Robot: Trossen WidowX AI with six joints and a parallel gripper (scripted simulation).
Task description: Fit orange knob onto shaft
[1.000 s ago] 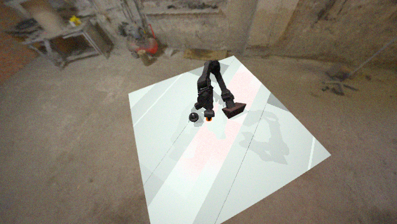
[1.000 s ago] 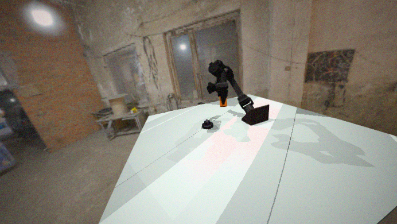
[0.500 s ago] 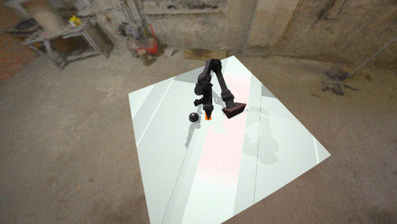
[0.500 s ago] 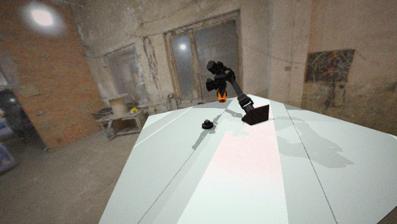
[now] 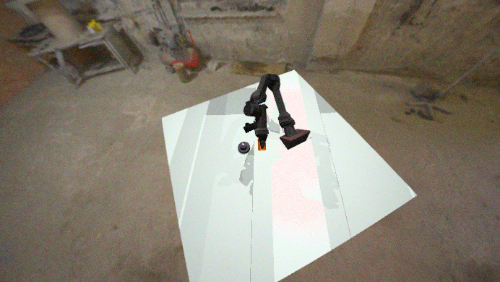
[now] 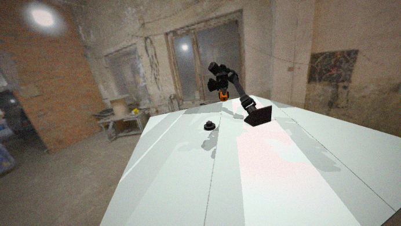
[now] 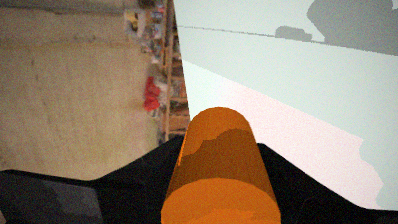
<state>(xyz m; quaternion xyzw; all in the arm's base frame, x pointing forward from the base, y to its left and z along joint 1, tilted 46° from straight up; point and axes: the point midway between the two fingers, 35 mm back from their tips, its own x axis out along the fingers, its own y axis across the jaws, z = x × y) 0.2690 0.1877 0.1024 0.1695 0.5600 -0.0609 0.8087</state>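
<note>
My gripper tip is now 10 mm past the orange knob, 30 mm to the left of it and 20 mm below it. Also, from my gripper tip: round pedestal: 40 mm ahead, 170 mm to the right, 220 mm below.
</note>
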